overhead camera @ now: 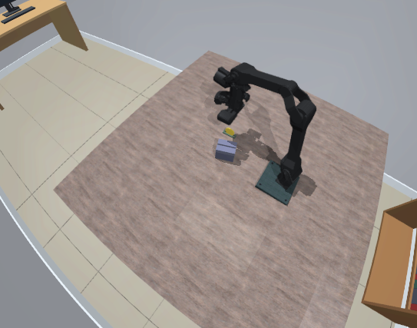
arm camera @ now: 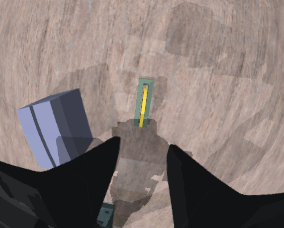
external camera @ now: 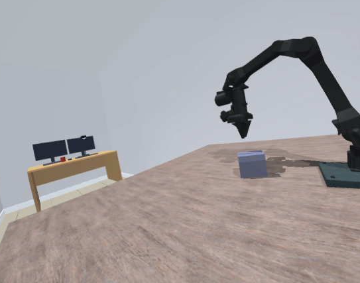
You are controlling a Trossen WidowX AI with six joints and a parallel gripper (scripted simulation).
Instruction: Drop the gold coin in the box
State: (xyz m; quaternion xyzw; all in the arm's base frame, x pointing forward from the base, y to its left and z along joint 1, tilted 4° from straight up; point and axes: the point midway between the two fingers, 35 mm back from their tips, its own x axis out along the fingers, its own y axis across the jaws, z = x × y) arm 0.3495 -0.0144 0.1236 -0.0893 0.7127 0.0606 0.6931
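The coin lies 9 cm below my gripper tip.
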